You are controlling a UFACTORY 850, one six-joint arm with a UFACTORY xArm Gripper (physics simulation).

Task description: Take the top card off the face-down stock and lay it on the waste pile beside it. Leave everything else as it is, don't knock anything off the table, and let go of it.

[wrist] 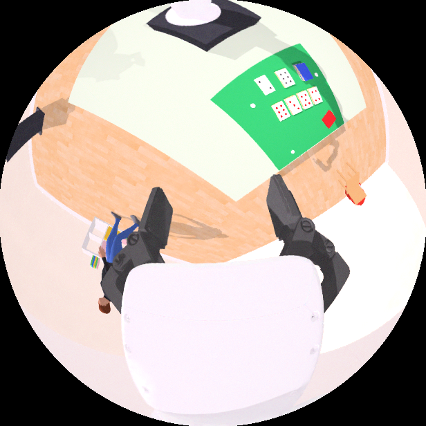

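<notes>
The face-down stock (304, 71) is a small blue-backed stack near the far right corner of the green mat (300, 135). Beside it, to its left in the view, lies a face-up pile with black pips (284, 77), which looks like the waste pile. Another face-up card with black pips (264, 84) lies further left. My gripper (216, 191) is open, with its fingers wide apart and nothing between them. It is well away from the cards, and the stock shows beyond the right finger.
Several face-up cards with red pips (293, 105) lie in a row near the stock. A red square (328, 119) and small white discs (253, 105) are on the mat. The pale table top (150, 95) carries a dark base plate (210, 36) at the back.
</notes>
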